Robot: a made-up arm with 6 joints. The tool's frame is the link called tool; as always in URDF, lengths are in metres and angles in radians. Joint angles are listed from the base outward. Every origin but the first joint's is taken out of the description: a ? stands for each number. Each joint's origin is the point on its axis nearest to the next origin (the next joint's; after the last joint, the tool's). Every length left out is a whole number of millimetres.
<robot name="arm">
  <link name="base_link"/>
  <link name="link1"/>
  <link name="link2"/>
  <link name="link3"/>
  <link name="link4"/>
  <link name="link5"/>
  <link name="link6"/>
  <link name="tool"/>
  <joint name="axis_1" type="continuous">
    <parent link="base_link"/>
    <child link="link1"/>
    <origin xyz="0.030 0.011 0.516"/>
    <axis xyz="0 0 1"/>
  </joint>
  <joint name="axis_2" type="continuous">
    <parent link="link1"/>
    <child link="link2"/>
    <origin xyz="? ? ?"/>
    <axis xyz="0 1 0"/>
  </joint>
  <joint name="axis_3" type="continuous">
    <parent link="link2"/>
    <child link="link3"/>
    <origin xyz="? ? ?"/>
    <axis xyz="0 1 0"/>
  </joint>
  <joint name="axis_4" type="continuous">
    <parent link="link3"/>
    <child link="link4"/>
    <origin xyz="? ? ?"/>
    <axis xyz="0 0 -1"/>
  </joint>
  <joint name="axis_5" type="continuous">
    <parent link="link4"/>
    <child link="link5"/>
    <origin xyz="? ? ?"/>
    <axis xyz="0 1 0"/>
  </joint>
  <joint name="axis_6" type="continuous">
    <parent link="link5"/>
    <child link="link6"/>
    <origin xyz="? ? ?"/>
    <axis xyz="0 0 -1"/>
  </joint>
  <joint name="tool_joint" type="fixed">
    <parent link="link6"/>
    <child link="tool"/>
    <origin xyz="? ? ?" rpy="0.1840 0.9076 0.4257"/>
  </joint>
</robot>
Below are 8 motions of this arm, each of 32 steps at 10 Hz.
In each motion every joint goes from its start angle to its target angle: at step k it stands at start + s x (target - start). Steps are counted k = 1, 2, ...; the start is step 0. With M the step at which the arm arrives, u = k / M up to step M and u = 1 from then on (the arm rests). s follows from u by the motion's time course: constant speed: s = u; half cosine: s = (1 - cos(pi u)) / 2; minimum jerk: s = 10 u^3 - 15 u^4 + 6 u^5.
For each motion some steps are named. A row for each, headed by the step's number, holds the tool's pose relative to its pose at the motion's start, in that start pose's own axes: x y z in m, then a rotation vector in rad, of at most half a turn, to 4 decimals.
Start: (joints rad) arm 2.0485 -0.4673 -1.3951 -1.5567 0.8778 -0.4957
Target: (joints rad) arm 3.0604 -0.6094 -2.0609 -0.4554 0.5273 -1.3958
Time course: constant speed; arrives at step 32
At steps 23, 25, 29, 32:
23: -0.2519 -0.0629 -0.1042 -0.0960 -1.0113 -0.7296
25: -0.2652 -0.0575 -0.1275 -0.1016 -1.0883 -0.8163
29: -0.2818 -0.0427 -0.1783 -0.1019 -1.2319 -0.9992
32: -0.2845 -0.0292 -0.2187 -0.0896 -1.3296 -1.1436

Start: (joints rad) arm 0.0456 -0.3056 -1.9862 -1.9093 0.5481 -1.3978
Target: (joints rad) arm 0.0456 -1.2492 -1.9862 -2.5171 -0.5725 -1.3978
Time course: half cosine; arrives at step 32
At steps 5, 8, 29, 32:
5: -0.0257 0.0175 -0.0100 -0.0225 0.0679 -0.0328
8: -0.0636 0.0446 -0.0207 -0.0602 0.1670 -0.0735
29: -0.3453 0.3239 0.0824 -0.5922 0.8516 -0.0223
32: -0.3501 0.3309 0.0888 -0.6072 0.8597 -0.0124

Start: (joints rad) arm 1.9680 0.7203 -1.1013 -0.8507 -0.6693 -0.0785
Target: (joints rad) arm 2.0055 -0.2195 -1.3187 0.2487 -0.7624 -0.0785
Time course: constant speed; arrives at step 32
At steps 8, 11, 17, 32:
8: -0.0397 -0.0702 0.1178 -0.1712 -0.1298 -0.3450
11: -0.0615 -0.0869 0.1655 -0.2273 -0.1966 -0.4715
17: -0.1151 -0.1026 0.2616 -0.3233 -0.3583 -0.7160
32: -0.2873 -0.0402 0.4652 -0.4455 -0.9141 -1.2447

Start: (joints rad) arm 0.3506 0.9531 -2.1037 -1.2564 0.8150 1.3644
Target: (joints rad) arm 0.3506 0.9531 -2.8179 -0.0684 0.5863 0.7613
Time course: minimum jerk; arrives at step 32
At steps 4, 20, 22, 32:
4: 0.0013 -0.0007 0.0040 0.0149 0.0009 0.0005
20: 0.0172 -0.0801 0.1788 0.6961 -0.1755 0.1649
22: 0.0131 -0.0968 0.1988 0.7843 -0.2298 0.2012
32: 0.0016 -0.1306 0.2322 0.9453 -0.3493 0.2740

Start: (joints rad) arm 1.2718 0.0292 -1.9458 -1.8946 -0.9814 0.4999
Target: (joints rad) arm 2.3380 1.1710 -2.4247 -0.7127 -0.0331 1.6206
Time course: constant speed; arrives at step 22
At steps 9, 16, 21, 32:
9: 0.2120 0.0297 -0.0910 0.6739 -0.2902 -0.7459
16: 0.4242 0.1003 -0.0496 1.4332 -0.3632 -1.0829
21: 0.5622 0.1808 0.0493 2.0085 -0.2090 -1.1741
32: 0.5856 0.2000 0.0752 2.1171 -0.1503 -1.1782

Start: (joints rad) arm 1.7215 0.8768 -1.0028 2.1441 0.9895 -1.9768
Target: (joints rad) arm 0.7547 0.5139 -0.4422 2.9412 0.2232 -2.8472
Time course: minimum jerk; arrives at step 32
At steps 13, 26, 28, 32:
13: -0.1482 -0.0111 0.0663 -0.2246 -0.0694 -0.4786
26: -0.3482 0.1347 0.0735 -0.0745 0.1156 -1.2984
28: -0.3523 0.1453 0.0718 -0.0437 0.1266 -1.3292
32: -0.3540 0.1505 0.0709 -0.0279 0.1317 -1.3437

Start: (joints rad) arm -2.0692 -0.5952 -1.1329 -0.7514 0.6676 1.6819
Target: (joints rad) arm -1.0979 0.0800 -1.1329 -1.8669 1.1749 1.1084
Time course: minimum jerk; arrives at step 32
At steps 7, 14, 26, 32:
7: 0.0016 0.0070 -0.0228 -0.1282 0.0405 0.0764
14: -0.0206 0.0400 -0.1168 -0.6482 0.1212 0.4738
26: -0.1699 0.0890 -0.2468 -1.3947 -0.2604 1.3296
32: -0.1885 0.0906 -0.2542 -1.4376 -0.3320 1.3979

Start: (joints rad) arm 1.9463 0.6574 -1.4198 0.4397 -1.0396 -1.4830
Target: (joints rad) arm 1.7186 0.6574 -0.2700 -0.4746 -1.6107 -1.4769
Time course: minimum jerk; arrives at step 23
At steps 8, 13, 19, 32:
8: -0.0246 0.0460 0.0068 -0.0962 -0.0958 0.1866
13: -0.0929 0.1061 0.0322 -0.0910 -0.3471 0.4277
19: -0.1683 0.1220 0.0648 0.0933 -0.5864 0.5244
32: -0.1771 0.1211 0.0688 0.1251 -0.6118 0.5274

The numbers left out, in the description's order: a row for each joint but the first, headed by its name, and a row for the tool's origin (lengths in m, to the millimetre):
axis_2: 0.009 0.014 0.000
axis_3: 0.067 0.000 0.366
axis_4: 0.026 0.000 -0.226
axis_5: 0.030 0.013 0.000
axis_6: 0.075 0.000 -0.072
tool: -0.007 -0.020 0.000

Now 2 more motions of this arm.
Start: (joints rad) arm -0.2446 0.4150 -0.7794 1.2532 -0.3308 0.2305
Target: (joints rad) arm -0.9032 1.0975 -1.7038 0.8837 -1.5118 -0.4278
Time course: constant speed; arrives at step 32
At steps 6, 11, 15, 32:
6: 0.0614 0.0052 0.0268 -0.0966 -0.2698 0.0407
11: 0.1079 -0.0019 0.0506 -0.2003 -0.4943 0.0429
15: 0.1409 -0.0147 0.0691 -0.2973 -0.6708 0.0232
32: 0.2290 -0.1264 0.1174 -0.8193 -1.3452 -0.2801

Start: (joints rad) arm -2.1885 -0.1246 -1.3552 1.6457 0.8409 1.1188
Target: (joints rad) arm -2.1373 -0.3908 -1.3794 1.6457 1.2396 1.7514
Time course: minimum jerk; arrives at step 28
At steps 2, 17, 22, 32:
2: -0.0004 -0.0001 -0.0003 0.0008 0.0013 -0.0015
17: -0.0947 -0.0247 -0.0618 0.0952 0.2258 -0.3639
22: -0.1291 -0.0365 -0.0774 0.0988 0.2719 -0.5006
32: -0.1394 -0.0403 -0.0815 0.0972 0.2821 -0.5415

